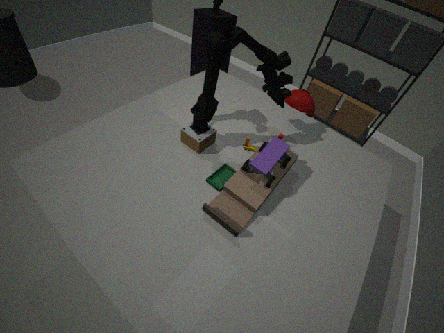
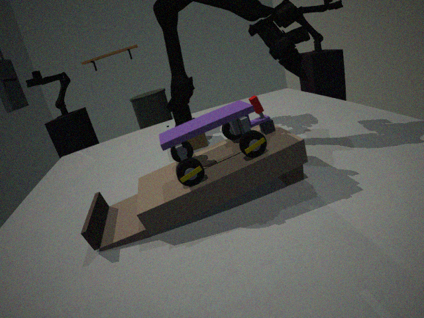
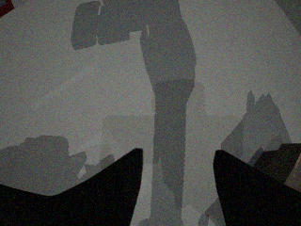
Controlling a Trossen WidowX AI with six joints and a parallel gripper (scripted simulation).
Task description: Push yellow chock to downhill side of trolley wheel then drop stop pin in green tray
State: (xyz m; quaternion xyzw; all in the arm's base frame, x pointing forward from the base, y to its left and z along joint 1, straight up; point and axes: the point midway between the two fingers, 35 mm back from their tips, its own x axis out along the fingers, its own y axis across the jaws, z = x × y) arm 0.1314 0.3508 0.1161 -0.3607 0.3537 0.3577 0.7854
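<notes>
The yellow chock is 3 cm ahead of my gripper tip, 19 cm to the right of it and 14 cm below it. Round my gripper tip: red-headed stop pin (14 cm ahead, 17 cm to the right, 3 cm below); trolley (18 cm ahead, 28 cm to the right, 5 cm below); brown ramp (18 cm ahead, 29 cm to the right, 11 cm below).
</notes>
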